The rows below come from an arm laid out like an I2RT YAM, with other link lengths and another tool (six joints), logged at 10 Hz.
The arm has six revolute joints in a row. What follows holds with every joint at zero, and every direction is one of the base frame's. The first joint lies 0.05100 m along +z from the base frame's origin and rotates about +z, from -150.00 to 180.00 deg. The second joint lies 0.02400 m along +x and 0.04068 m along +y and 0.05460 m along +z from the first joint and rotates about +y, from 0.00 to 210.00 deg. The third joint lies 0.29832 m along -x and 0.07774 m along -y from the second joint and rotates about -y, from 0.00 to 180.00 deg. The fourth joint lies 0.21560 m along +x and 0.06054 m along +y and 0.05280 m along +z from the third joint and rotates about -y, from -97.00 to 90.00 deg. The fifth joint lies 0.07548 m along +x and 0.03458 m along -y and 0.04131 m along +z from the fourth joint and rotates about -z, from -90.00 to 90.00 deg. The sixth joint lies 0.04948 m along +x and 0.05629 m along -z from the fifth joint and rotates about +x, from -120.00 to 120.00 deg. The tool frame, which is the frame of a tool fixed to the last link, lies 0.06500 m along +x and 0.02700 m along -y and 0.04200 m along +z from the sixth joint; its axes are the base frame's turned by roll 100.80, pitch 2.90 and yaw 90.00 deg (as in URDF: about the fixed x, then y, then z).
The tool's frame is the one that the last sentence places.
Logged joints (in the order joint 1, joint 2, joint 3, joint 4, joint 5, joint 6), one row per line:
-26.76, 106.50, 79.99, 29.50, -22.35, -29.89
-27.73, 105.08, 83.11, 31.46, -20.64, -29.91
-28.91, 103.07, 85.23, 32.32, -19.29, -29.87
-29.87, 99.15, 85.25, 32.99, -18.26, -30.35
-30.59, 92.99, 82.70, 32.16, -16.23, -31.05
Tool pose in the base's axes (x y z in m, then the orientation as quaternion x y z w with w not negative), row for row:
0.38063, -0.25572, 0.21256, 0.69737, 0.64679, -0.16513, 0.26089
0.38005, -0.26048, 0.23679, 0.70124, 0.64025, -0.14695, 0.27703
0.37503, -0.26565, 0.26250, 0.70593, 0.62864, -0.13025, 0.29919
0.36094, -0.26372, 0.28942, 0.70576, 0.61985, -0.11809, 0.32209
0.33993, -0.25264, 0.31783, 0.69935, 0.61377, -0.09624, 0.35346
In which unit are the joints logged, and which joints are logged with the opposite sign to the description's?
The joints are logged in degrees. Opposite sign: joint 4, joint 5.
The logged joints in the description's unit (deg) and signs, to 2 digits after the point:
-26.76, 106.50, 79.99, -29.50, 22.35, -29.89
-27.73, 105.08, 83.11, -31.46, 20.64, -29.91
-28.91, 103.07, 85.23, -32.32, 19.29, -29.87
-29.87, 99.15, 85.25, -32.99, 18.26, -30.35
-30.59, 92.99, 82.70, -32.16, 16.23, -31.05

